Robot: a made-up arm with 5 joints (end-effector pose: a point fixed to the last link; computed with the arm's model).
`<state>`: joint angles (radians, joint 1 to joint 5).
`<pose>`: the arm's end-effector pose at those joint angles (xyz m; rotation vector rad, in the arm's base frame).
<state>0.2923 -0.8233 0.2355 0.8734 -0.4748</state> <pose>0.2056 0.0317 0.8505 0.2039 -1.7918 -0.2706</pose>
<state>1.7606 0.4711 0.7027 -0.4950 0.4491</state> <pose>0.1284 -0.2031 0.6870 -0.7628 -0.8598 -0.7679</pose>
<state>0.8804 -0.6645 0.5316 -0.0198 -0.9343</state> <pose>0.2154 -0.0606 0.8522 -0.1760 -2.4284 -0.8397</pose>
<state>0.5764 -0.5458 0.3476 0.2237 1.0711</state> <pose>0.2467 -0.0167 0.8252 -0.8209 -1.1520 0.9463</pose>
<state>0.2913 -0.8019 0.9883 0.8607 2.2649</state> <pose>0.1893 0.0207 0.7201 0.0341 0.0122 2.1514</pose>
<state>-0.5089 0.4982 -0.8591 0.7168 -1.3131</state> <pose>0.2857 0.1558 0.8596 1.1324 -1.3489 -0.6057</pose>
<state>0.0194 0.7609 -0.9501 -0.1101 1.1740</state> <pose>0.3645 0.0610 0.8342 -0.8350 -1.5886 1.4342</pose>
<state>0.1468 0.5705 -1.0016 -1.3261 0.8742</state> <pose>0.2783 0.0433 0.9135 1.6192 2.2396 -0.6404</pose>
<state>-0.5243 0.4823 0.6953 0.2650 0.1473</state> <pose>0.2100 0.1445 0.6627 0.5301 -0.3723 0.8524</pose>
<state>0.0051 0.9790 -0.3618 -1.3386 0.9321</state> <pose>0.3684 0.0674 0.7621 -0.9665 -2.1054 1.2050</pose>
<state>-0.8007 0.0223 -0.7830 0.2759 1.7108</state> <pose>0.1667 0.1524 0.9085 -0.9255 -1.9621 2.1676</pose>
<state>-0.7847 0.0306 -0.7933 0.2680 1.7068</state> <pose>0.1695 0.1518 0.9092 -0.9406 -1.9600 2.1487</pose>
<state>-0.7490 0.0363 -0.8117 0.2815 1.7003</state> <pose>0.1743 0.1489 0.9100 -0.9595 -1.9321 2.1274</pose>
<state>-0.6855 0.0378 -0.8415 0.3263 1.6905</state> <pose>0.1818 0.1426 0.9106 -0.9818 -1.8678 2.1017</pose>
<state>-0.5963 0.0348 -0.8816 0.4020 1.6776</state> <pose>0.1907 0.1326 0.9111 -1.0029 -1.7706 2.0690</pose>
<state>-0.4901 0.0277 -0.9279 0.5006 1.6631</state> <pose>0.1993 0.1199 0.9112 -1.0178 -1.6531 2.0275</pose>
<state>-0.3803 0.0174 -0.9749 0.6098 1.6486</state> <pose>0.2058 0.1060 0.9107 -1.0228 -1.5324 1.9793</pose>
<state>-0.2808 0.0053 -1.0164 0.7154 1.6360</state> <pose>0.2096 0.0933 0.9097 -1.0182 -1.4242 1.9308</pose>
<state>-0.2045 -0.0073 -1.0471 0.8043 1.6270</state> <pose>0.2109 0.0836 0.9085 -1.0065 -1.3404 1.8916</pose>
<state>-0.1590 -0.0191 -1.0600 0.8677 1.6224</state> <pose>0.2108 0.0779 0.9070 -0.9879 -1.2835 1.8710</pose>
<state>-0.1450 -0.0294 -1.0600 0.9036 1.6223</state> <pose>0.2097 0.0760 0.9057 -0.9697 -1.2557 1.8702</pose>
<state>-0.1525 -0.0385 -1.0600 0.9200 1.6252</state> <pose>0.2073 0.0765 0.9054 -0.9614 -1.2534 1.8804</pose>
